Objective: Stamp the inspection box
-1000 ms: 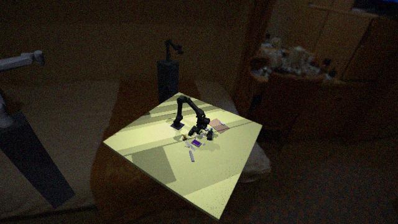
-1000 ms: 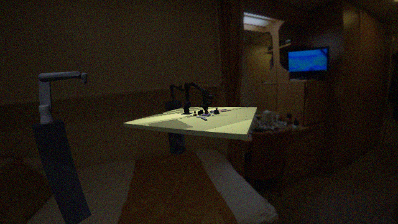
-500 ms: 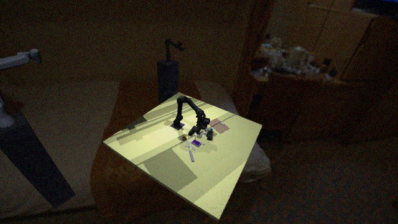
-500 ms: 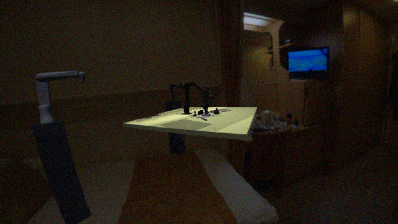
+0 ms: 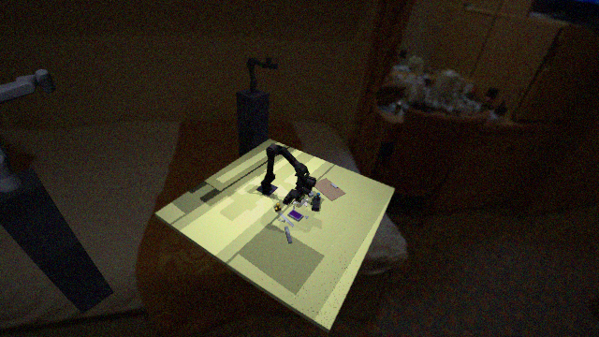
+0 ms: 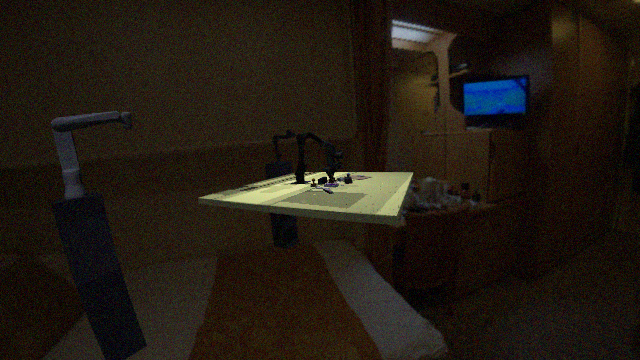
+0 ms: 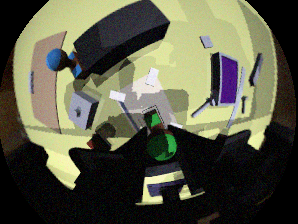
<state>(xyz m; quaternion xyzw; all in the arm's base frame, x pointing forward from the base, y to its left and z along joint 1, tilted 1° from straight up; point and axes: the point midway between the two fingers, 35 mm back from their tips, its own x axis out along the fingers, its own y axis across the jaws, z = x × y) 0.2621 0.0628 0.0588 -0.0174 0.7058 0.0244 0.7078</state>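
My gripper tip is now 30 mm above the white card, 10 mm to the right of it and 10 mm short of it. The rest, counted from my gripper tip: red-topped stamp: 100 mm to the left, 50 mm behind, 10 mm below; long black block: 70 mm behind, 20 mm to the right, 10 mm below; green-topped stamp: right at my gripper tip.
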